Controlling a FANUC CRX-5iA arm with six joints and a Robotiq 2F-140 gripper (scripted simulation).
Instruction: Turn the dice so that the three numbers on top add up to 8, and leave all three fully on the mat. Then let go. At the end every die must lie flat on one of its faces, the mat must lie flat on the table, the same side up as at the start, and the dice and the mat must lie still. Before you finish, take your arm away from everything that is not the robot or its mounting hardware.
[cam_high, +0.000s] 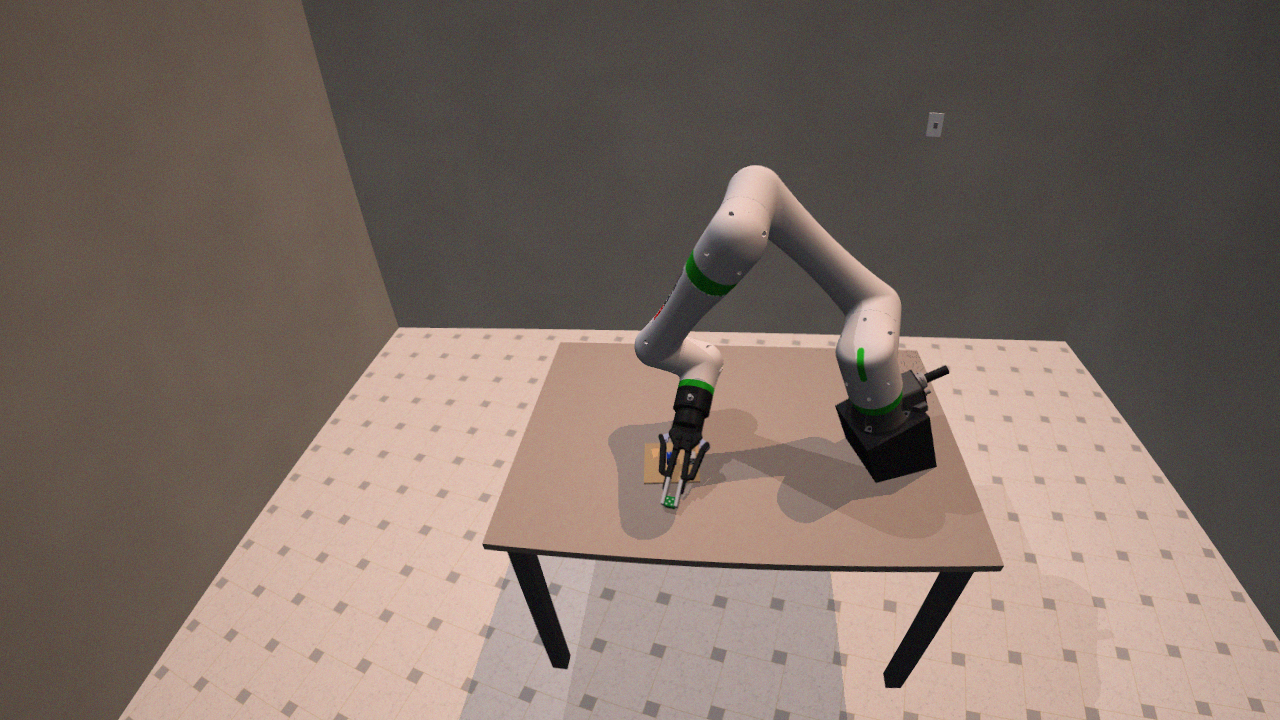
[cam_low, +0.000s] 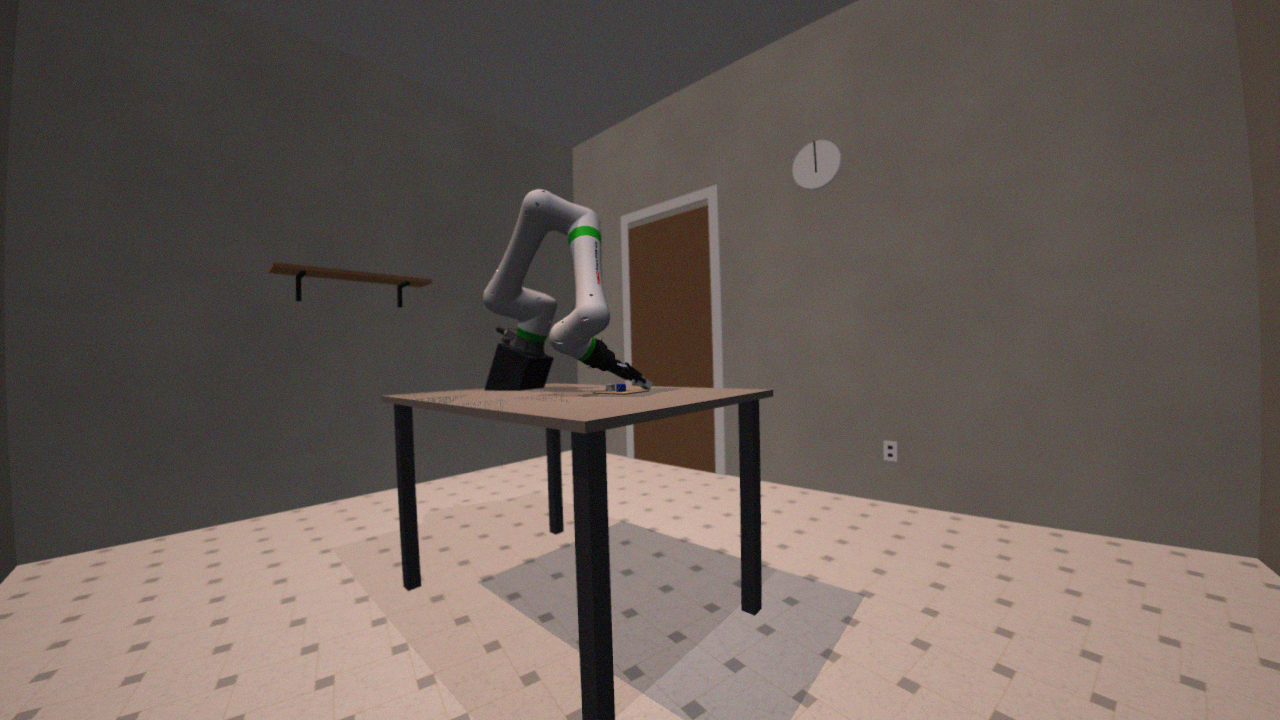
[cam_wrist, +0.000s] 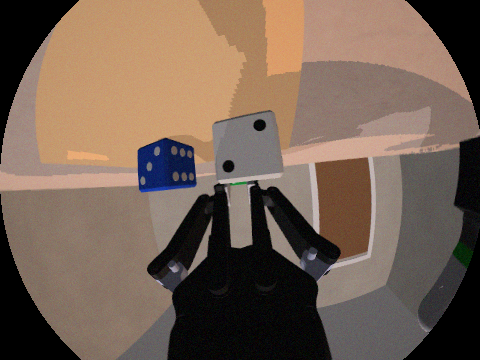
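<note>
Now: the green die 2 cm to the left of my hand, 1 cm below it and 1 cm ahead of it. The rest, counted from my hand: mat (12 cm to the right, 3 cm below, 1 cm behind); then blue die (12 cm to the right, 1 cm below, 1 cm behind); then white die (12 cm to the right, 6 cm behind, 1 cm below).
</note>
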